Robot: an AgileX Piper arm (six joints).
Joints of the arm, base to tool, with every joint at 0 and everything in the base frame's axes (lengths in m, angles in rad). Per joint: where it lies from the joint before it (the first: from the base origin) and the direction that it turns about. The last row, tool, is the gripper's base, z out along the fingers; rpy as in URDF.
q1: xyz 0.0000 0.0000 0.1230 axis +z
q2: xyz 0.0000 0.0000 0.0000 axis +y
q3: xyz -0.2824 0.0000 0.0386 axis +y
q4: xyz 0.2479 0.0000 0.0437 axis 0.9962 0 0.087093
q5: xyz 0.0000 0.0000 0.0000 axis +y
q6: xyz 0.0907 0.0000 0.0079 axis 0.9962 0 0.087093
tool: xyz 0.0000 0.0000 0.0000 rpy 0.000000 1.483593 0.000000
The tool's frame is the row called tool.
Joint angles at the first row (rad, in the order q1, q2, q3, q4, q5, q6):
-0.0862, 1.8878, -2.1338, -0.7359, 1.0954, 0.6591
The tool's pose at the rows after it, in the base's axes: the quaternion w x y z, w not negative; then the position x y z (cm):
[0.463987 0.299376 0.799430 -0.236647 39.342 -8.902 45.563]
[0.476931 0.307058 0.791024 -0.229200 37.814 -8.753 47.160]
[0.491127 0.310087 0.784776 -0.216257 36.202 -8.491 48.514]
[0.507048 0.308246 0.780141 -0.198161 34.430 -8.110 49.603]
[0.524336 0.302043 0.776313 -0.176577 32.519 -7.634 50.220]
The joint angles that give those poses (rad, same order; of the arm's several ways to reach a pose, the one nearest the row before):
-0.0862, 1.8521, -2.1464, -0.7334, 1.1184, 0.6602
-0.0862, 1.8086, -2.1461, -0.7260, 1.1293, 0.6614
-0.0862, 1.7555, -2.1249, -0.7085, 1.1239, 0.6624
-0.0862, 1.6886, -2.0765, -0.6823, 1.0996, 0.6648
-0.0862, 1.6058, -1.9910, -0.6536, 1.0513, 0.6740

